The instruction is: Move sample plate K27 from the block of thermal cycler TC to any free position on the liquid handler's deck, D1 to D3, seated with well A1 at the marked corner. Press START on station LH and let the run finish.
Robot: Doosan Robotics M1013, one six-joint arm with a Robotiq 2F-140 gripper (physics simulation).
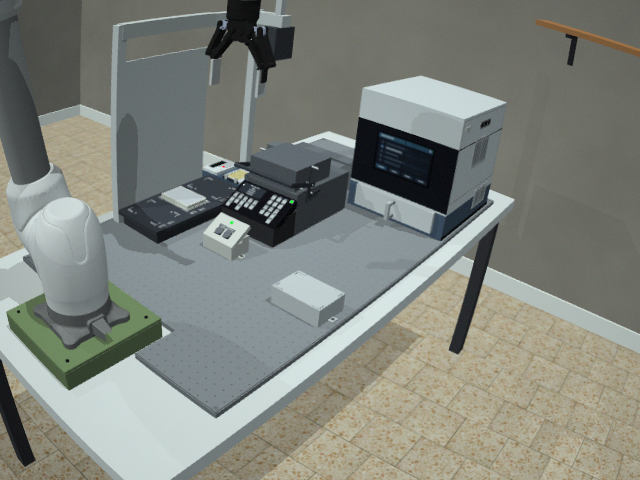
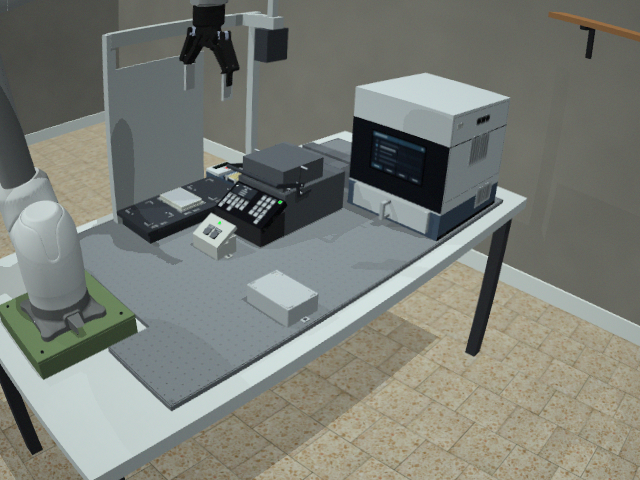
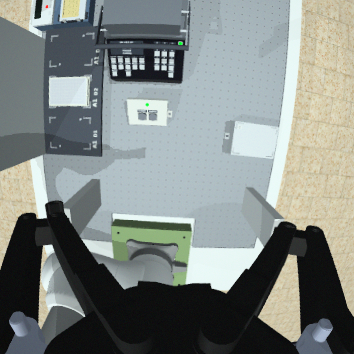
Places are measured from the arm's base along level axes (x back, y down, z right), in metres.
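Where they show: gripper, fingertip midpoint: (image 1: 236,90) (image 2: 207,94) (image 3: 172,196); arm's base at its link origin: (image 1: 80,315) (image 2: 62,310) (image 3: 150,260).
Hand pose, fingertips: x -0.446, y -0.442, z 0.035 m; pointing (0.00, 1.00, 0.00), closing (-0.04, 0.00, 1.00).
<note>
Things, the pixels of their top centre, and the offset from my fingertips. "pt": a spot on its surface instead. Level surfaces: height alone.
- thermal cycler at a spot on its surface: (image 3: 145,19) pt dx -0.273, dy +0.282, dz -0.085 m
- liquid handler's black deck at its surface level: dy +0.436 m
- white plate at its top centre: (image 1: 184,195) (image 2: 180,196) (image 3: 67,90) dx -0.120, dy +0.420, dz -0.320 m
- small cream box at its top centre: (image 1: 227,222) (image 2: 214,222) (image 3: 146,111) dx -0.074, dy +0.401, dz -0.079 m
- grey upright panel at a spot on its surface: (image 1: 160,129) (image 2: 156,133) pt dx -0.093, dy +0.223, dz -0.411 m
- small blue-and-white device at its top centre: (image 1: 232,168) (image 2: 234,169) (image 3: 58,3) dx -0.384, dy +0.419, dz -0.375 m
- yellow plate at its top centre: (image 1: 241,174) (image 3: 72,3) dx -0.385, dy +0.430, dz -0.333 m
- large white instrument at its top centre: (image 2: 437,91) (image 1: 440,94) dx -0.792, dy +0.082, dz +0.135 m
- light grey box at its top centre: (image 1: 308,288) (image 2: 282,288) (image 3: 255,140) dx -0.028, dy +0.429, dz +0.249 m
My gripper (image 1: 236,88) (image 2: 207,93) (image 3: 172,196) is open and empty, high above the bench. The thermal cycler (image 1: 289,162) (image 2: 281,162) (image 3: 145,19) is dark grey with a sloped keypad and a green lamp. Its lid hides the block, and plate K27 cannot be made out. The liquid handler's black deck (image 1: 149,212) (image 2: 147,214) (image 3: 70,134) lies left of it. A white plate (image 1: 183,197) (image 2: 180,198) (image 3: 69,91) sits on D2; D1 and D3 show bare corner marks. A small cream box (image 1: 226,235) (image 2: 214,235) (image 3: 147,112) has two buttons and a green lamp; its lettering is unreadable.
A grey upright panel (image 1: 160,129) (image 2: 155,134) stands behind the deck. A small blue-and-white device (image 1: 218,167) (image 3: 44,14) stands beyond it with a yellow plate (image 1: 237,175) (image 3: 74,10). A large white instrument (image 1: 429,155) (image 2: 429,155) and a light grey box (image 1: 308,294) (image 2: 282,293) (image 3: 255,139) stand on the bench.
</note>
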